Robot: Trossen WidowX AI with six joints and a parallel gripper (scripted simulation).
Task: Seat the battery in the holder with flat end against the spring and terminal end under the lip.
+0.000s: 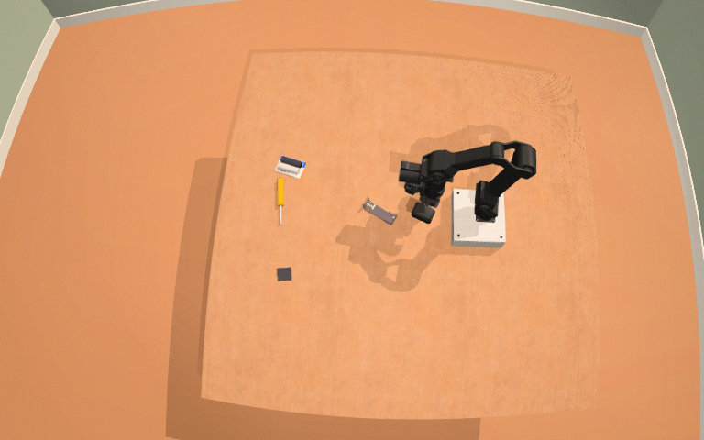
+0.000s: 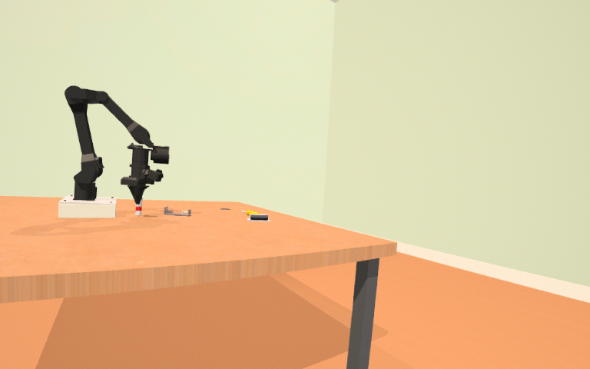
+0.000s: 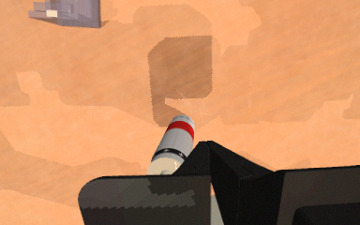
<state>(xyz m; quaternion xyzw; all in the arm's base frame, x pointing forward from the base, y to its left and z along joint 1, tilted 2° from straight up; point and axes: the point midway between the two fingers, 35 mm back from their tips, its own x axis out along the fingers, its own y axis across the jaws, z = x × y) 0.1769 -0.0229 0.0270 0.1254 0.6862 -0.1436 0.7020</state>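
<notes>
The battery lies 10 mm ahead of my gripper tip, 20 mm to the left of it and 10 mm below it. Also, from my gripper tip: yellow screwdriver (460 mm ahead, 20 mm to the left, 30 mm below).
</notes>
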